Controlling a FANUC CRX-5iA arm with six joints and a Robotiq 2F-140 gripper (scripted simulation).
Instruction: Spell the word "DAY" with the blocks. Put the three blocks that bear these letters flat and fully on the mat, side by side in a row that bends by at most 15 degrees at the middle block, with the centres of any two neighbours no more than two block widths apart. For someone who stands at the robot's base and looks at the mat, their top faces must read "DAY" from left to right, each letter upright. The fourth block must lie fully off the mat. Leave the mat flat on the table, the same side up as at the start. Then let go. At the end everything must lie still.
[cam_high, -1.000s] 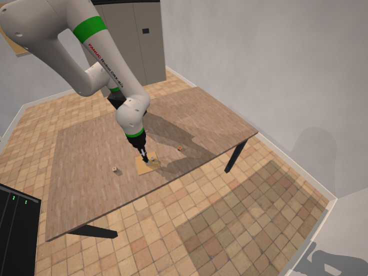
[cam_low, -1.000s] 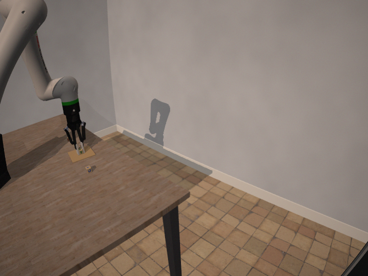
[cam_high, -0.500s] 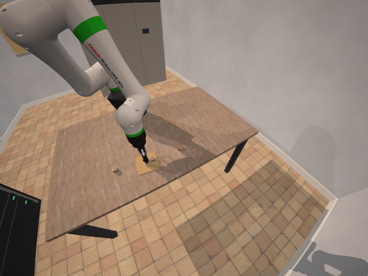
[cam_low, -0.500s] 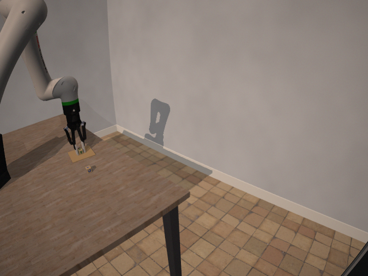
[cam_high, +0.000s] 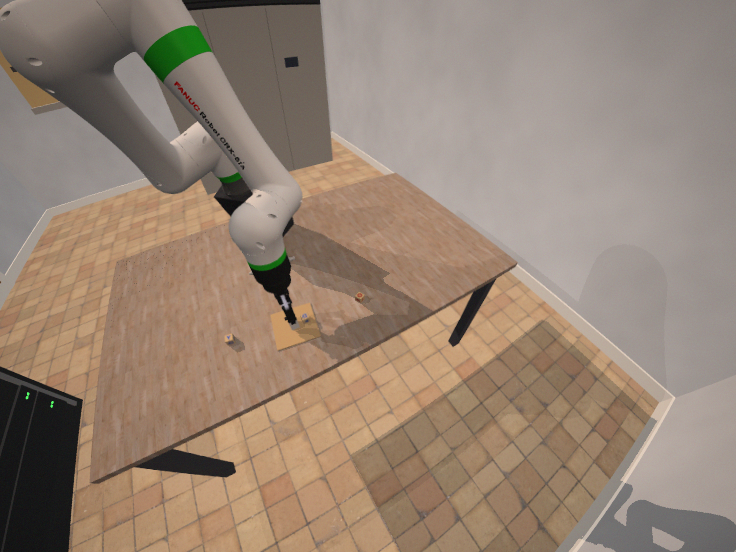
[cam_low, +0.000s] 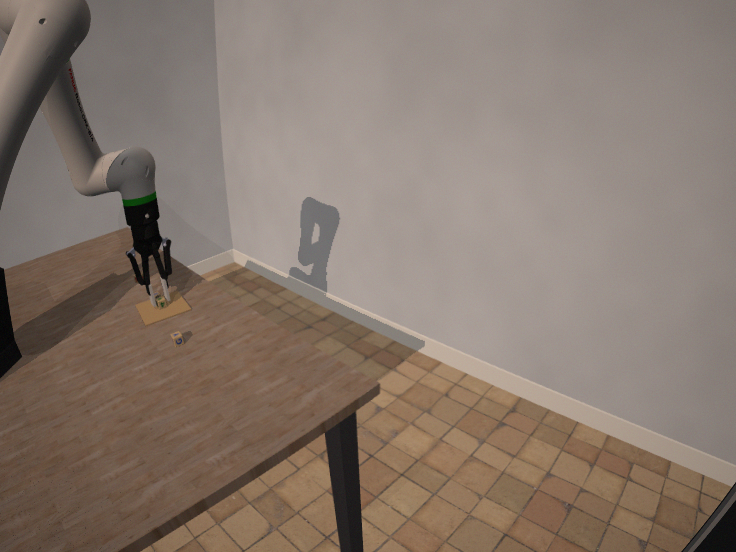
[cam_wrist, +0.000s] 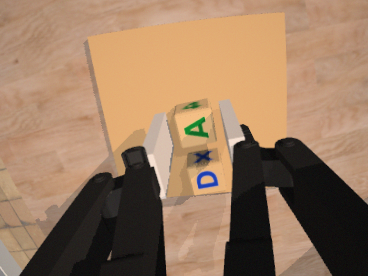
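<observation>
The tan mat is 5 cm below my hand. The rest, counted from my hand: Y block: 21 cm to the right, 4 cm below, 2 cm behind; O block: 24 cm to the left, 4 cm below, 1 cm behind.
</observation>
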